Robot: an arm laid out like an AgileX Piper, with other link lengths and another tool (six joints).
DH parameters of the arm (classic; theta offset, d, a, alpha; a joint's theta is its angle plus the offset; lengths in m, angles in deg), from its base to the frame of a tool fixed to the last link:
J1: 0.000 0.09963 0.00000 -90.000
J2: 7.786 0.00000 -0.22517 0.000
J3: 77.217 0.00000 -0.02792 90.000
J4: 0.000 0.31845 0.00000 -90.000
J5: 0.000 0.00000 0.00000 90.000
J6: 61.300 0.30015 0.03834 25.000
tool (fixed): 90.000 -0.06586 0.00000 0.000
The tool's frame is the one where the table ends.
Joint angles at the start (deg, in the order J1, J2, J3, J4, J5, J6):
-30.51, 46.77, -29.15, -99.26, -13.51, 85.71
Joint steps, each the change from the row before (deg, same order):
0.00, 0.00, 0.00, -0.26, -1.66, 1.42
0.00, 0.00, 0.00, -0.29, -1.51, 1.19
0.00, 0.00, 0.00, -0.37, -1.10, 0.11
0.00, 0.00, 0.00, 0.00, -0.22, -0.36
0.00, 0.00, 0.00, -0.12, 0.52, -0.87
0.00, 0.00, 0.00, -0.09, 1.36, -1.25
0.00, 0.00, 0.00, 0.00, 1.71, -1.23
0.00, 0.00, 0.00, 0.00, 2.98, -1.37
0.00, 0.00, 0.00, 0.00, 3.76, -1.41
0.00, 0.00, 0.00, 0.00, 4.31, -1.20
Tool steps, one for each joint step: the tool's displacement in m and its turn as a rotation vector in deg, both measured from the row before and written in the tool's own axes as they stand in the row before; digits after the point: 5 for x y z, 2 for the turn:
0.00329, -0.00541, -0.00315, 1.80, 0.83, 0.45
0.00272, -0.00512, -0.00273, 1.60, 0.71, 0.26
0.00120, -0.00433, -0.00160, 0.81, 0.46, -0.65
0.00013, -0.00097, -0.00026, 0.02, 0.11, -0.41
-0.00155, 0.00133, 0.00119, -0.80, -0.30, -0.71
-0.00316, 0.00418, 0.00264, -1.60, -0.75, -0.73
-0.00373, 0.00546, 0.00318, -1.81, -0.94, -0.51
-0.00630, 0.00976, 0.00530, -2.80, -1.69, -0.21
-0.00809, 0.01227, 0.00663, -3.35, -2.21, 0.01
-0.00939, 0.01401, 0.00756, -3.61, -2.62, 0.36

